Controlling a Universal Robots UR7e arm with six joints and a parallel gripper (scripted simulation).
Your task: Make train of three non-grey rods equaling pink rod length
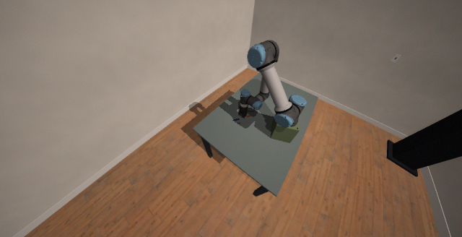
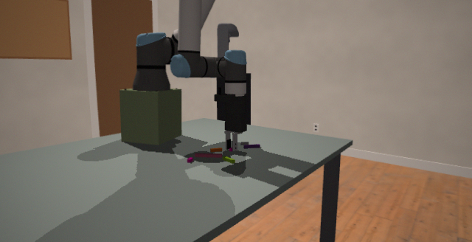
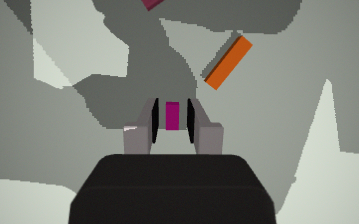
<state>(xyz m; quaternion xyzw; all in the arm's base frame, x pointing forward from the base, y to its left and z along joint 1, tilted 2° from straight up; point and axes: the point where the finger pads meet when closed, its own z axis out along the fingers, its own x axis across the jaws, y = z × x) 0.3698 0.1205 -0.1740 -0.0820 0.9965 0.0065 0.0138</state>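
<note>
Now: the orange rod 3 cm behind my hand, 4 cm to the right of it and 2 cm below it. The rest, counted from my hand: pink rod (10 cm to the right, 2 cm below); grey rod (3 cm behind, 9 cm to the left, 2 cm below); purple rod (2 cm ahead, 8 cm to the left, 2 cm below).
</note>
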